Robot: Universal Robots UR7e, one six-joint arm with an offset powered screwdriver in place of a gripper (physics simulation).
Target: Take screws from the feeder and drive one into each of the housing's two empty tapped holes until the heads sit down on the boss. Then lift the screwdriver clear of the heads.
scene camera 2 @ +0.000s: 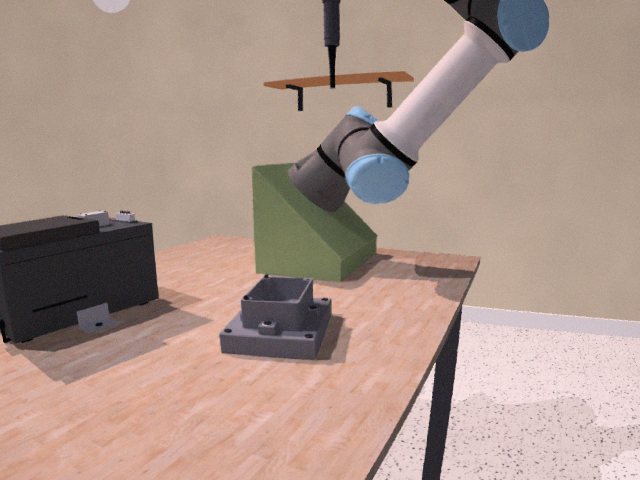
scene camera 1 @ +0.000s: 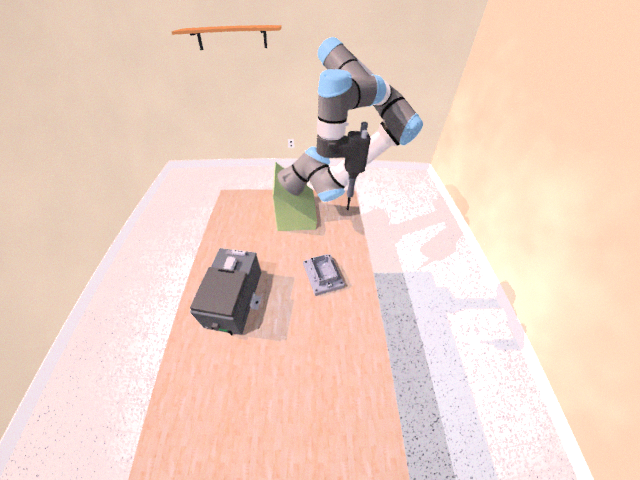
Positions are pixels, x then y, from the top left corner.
Labels:
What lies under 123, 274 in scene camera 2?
A dark screw feeder.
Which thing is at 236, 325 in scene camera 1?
A dark screw feeder.

